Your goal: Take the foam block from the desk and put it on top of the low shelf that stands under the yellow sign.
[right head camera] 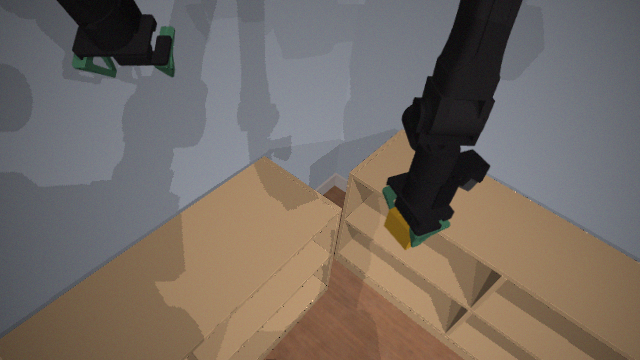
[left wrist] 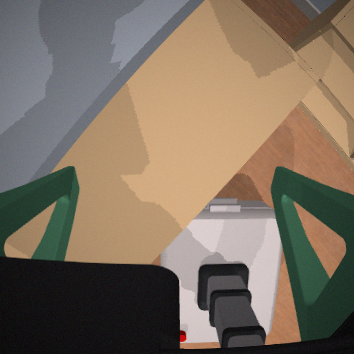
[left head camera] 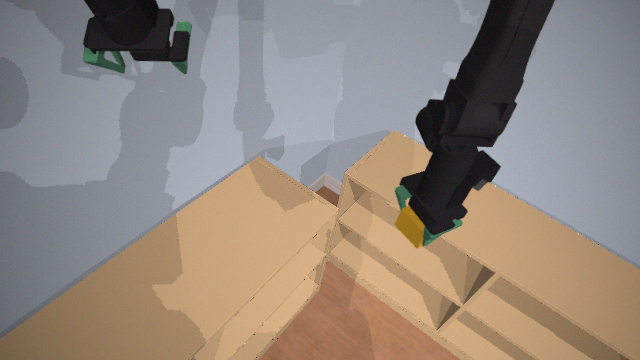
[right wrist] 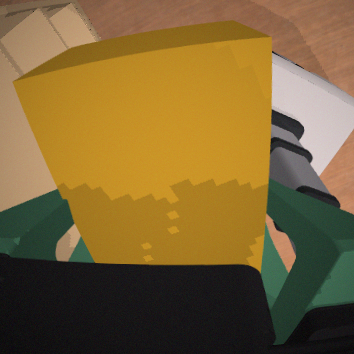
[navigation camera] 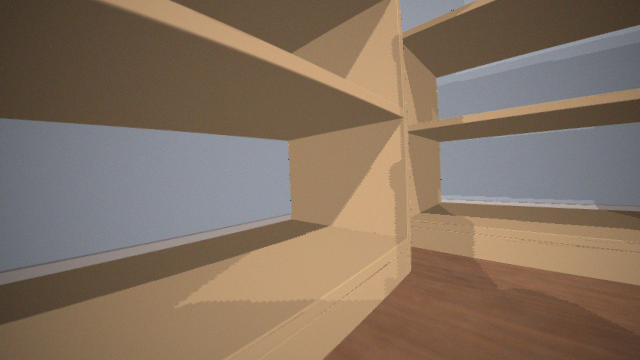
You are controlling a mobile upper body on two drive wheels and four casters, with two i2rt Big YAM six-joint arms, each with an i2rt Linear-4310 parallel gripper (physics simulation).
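Places are measured from the left arm's base along level axes (x ahead, y left, z up), in metres.
Where they show: left gripper, fingertip midpoint: (right head camera: pixel 144 73) (left wrist: pixel 174 176) (left head camera: pixel 154 70); right gripper, fingertip midpoint: (right head camera: pixel 404 231) (left head camera: pixel 415 231) (right wrist: pixel 175 177).
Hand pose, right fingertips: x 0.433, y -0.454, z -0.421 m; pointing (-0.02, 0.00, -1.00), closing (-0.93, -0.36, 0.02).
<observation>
After its pixels a point has its place.
The yellow foam block (left head camera: pixel 410 227) {x 0.421, y -0.433, z -0.392 m} (right head camera: pixel 398 228) {x 0.420, y -0.433, z -0.392 m} (right wrist: pixel 165 130) {x 0.453, y -0.496, z -0.377 m} is held between the green fingers of my right gripper (left head camera: pixel 412 220) {x 0.433, y -0.454, z -0.421 m} (right head camera: pixel 401 220) {x 0.433, y -0.454, z -0.421 m} (right wrist: pixel 175 177) {x 0.433, y -0.454, z -0.421 m}, which is shut on it. In the head views the block hangs in front of the right-hand low shelf (left head camera: pixel 525 230) {x 0.692, y -1.064, z -0.800 m} (right head camera: pixel 530 225) {x 0.721, y -1.057, z -0.800 m} (navigation camera: pixel 525 109) {x 0.760, y -0.656, z -1.073 m}. My left gripper (left head camera: pixel 155 71) {x 0.592, y -0.006, z -0.215 m} (right head camera: pixel 144 76) {x 0.592, y -0.006, z -0.215 m} (left wrist: pixel 174 176) {x 0.592, y -0.006, z -0.215 m} is open and empty, above and behind the left-hand low shelf (left head camera: pixel 225 235) {x 0.678, y -0.053, z -0.800 m} (right head camera: pixel 230 235) {x 0.674, y -0.061, z -0.800 m} (left wrist: pixel 200 115) {x 0.670, y -0.080, z -0.800 m} (navigation camera: pixel 300 265) {x 0.665, y -0.185, z -1.331 m} in the picture. The yellow sign and the desk do not show.
The two wooden shelves nearly meet at a corner, with a narrow gap between them. Brown floor (left head camera: pixel 350 310) {x 0.683, y -0.542, z -1.410 m} (right head camera: pixel 350 310) {x 0.687, y -0.509, z -1.410 m} (navigation camera: pixel 500 300) {x 0.659, y -0.510, z -1.410 m} lies in front. A grey-blue wall (left head camera: pixel 300 85) {x 1.250, y -0.284, z -0.628 m} stands behind. My white base (left wrist: pixel 235 240) {x 0.205, y -0.271, z -1.150 m} (right wrist: pixel 310 110) {x -0.097, y -0.380, z -1.150 m} is close to the left-hand shelf's front edge.
</observation>
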